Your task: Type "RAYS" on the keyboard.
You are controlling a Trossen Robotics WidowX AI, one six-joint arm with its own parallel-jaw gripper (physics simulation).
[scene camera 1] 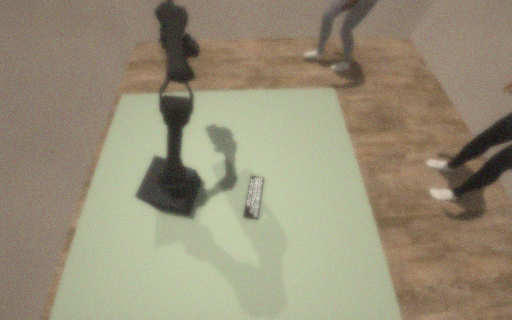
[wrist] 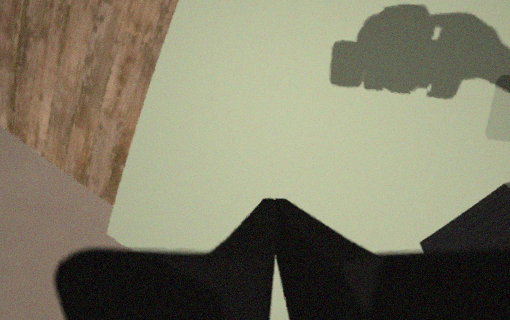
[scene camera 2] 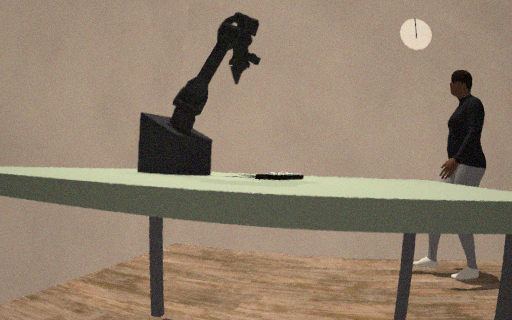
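Where they show: gripper, fingertip midpoint: [wrist: 273, 210] [scene camera 2: 236, 84]; arm's base at its link origin: [scene camera 1: 171, 185] [scene camera 2: 178, 127].
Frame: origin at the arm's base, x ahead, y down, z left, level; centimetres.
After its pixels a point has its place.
A small black keyboard [scene camera 1: 254, 197] @[x 31.6, y 12.4, z -9.0 cm] [scene camera 2: 279, 176] @[x 31.1, y 13.2, z -18.1 cm] with pale key markings lies flat on the green table, to the right of the arm's base. Its letters are too blurred to read in scene camera 1, and in scene camera 2 it shows edge-on. The keyboard does not show in the wrist view. My gripper [scene camera 2: 237, 82] @[x 13.2, y -21.3, z 35.9 cm] [wrist: 273, 210] @[x 13.2, y -21.3, z 35.9 cm] is shut and empty, its two dark fingertips meeting. It points down, high above the table and well away from the keyboard. In scene camera 1 the fingertips cannot be made out on the dark arm.
The arm stands on a dark box-shaped base [scene camera 1: 170, 200] @[x -0.9, y 0.9, z -5.9 cm] [scene camera 2: 175, 150] @[x 1.9, y 7.4, z -9.8 cm] on the green table [scene camera 1: 320, 150] @[x 70.4, y 14.2, z 7.4 cm] [scene camera 2: 350, 215] @[x 39.2, y 16.3, z -74.1 cm] [wrist: 225, 125] @[x 3.6, y 14.2, z 49.6 cm]. The arm's shadow falls on the table beside the keyboard. Two people stand on the wooden floor beyond the table. A round clock [scene camera 2: 416, 34] hangs on the wall.
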